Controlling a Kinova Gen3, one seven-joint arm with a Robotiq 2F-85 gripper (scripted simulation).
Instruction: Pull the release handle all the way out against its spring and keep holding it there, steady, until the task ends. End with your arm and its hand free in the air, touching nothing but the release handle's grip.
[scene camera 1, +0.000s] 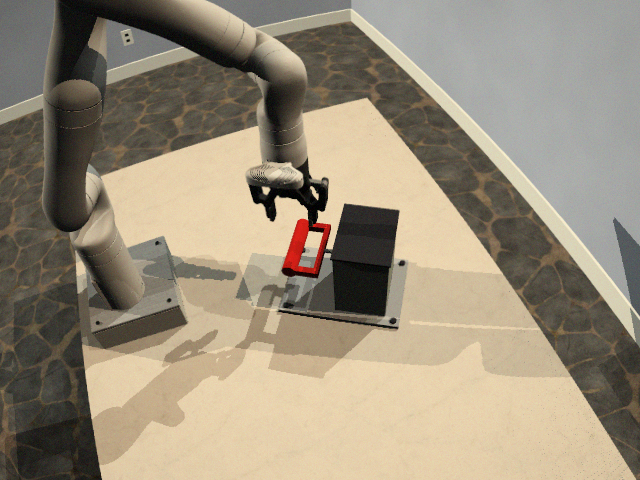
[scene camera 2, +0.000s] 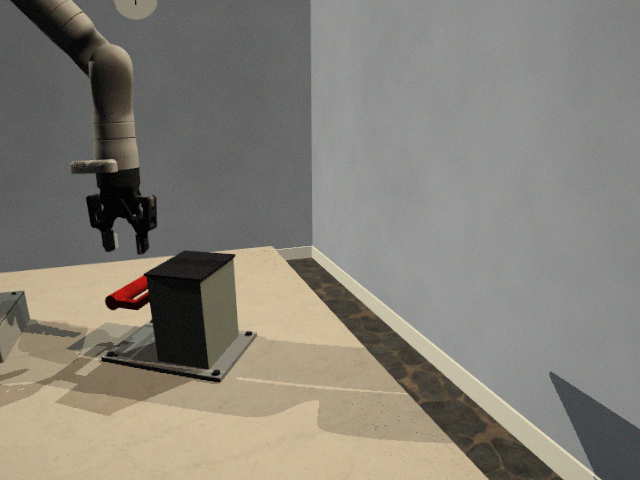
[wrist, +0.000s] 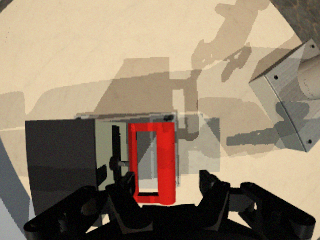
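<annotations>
Scene camera 1 and scene camera 2 both show my gripper, and I find it in the wrist view (167, 180) too. On my gripper, (scene camera 1: 314, 218) and (scene camera 2: 142, 243) are the same spot. There is a black box as well, and on the box (scene camera 2: 179, 267) and (wrist: 63, 155) are again the same spot.
</annotations>
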